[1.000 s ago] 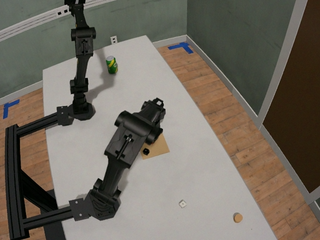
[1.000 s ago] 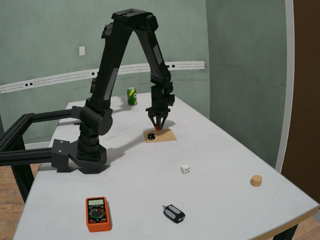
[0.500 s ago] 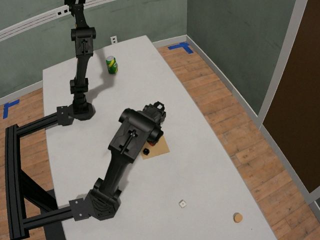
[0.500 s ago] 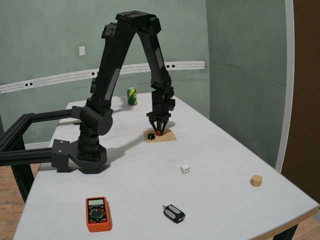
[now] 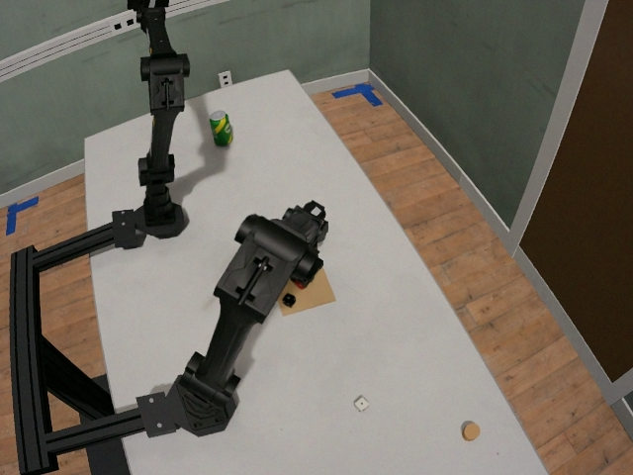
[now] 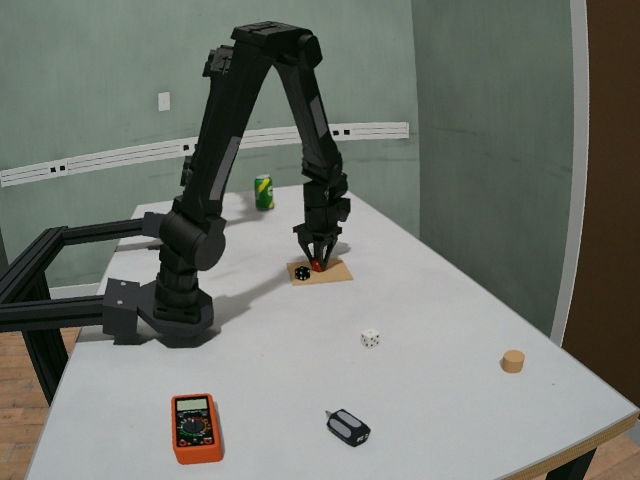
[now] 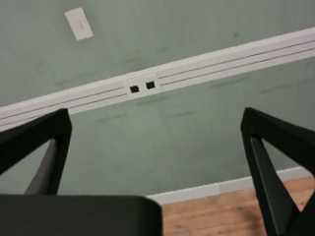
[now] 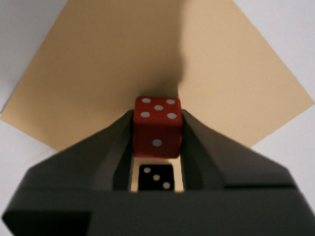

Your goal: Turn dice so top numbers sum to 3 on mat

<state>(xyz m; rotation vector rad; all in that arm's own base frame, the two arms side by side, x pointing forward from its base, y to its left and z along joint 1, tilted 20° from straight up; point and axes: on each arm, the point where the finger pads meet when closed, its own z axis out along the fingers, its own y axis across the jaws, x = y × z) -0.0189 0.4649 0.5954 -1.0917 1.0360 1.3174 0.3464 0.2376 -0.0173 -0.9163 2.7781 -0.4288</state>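
The red die is right at my right hand. Round my right hand: black device: 59 cm to the right, 9 cm behind; tan mat: 2 cm below; cork cylinder: 54 cm to the right, 22 cm ahead, 1 cm below.
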